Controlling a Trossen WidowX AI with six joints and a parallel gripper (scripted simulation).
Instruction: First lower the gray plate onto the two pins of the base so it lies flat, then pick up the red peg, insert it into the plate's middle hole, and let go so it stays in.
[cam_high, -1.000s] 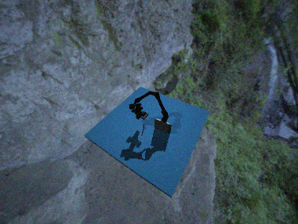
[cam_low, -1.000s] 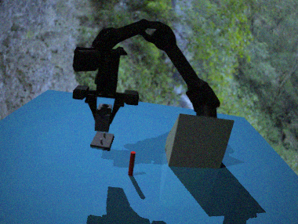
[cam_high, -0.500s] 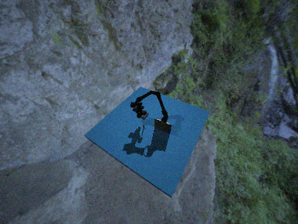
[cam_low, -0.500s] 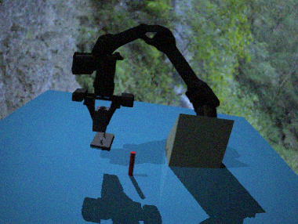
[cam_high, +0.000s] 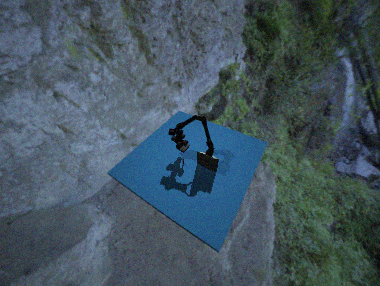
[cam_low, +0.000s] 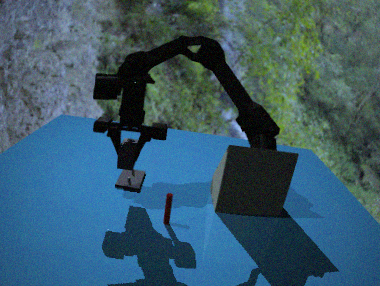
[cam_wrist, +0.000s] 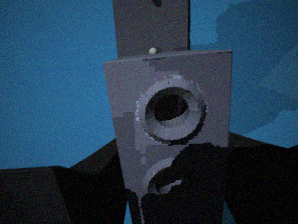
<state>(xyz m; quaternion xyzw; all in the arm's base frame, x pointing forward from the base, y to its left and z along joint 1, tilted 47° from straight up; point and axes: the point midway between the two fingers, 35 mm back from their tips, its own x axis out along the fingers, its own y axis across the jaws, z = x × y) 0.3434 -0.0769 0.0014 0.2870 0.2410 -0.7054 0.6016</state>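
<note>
Right now the red peg is 140 mm to the left of my gripper tip, 100 mm behind it and 60 mm below it. Round my gripper tip: gray plate 30 mm above.
</note>
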